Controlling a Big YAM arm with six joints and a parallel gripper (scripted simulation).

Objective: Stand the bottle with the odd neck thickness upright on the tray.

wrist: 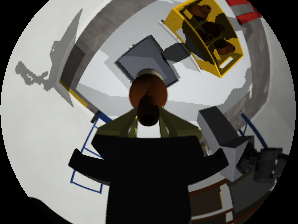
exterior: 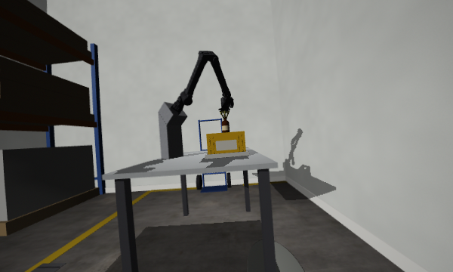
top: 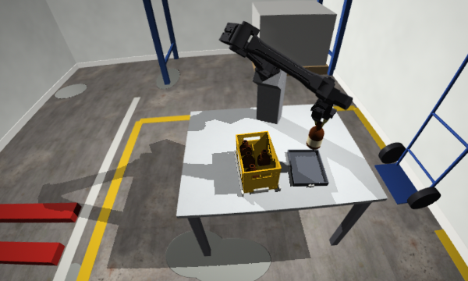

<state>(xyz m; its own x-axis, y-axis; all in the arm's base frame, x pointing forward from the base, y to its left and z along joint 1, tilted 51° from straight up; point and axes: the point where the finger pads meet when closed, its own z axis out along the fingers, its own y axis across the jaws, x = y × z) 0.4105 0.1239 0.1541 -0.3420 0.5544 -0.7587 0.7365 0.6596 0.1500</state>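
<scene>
My hand is 60 mm above the brown bottle. The rest, counted from my hand: dark tray 320 mm below; then crate 270 mm to the right, 250 mm below, 130 mm behind.
</scene>
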